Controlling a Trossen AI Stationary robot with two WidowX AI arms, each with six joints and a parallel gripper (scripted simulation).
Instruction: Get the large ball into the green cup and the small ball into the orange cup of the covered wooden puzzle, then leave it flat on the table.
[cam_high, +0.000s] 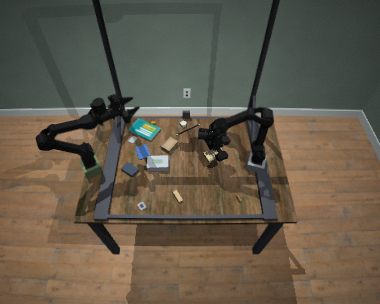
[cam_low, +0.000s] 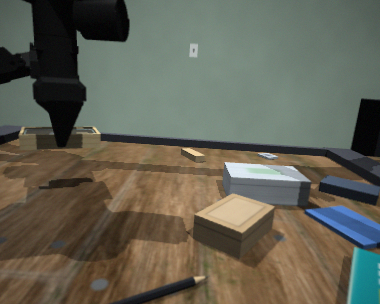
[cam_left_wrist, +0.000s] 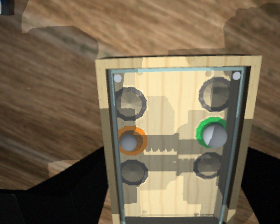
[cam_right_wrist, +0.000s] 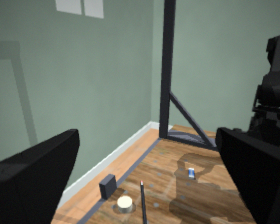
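Right now my left hand is 3 cm above the covered wooden puzzle.
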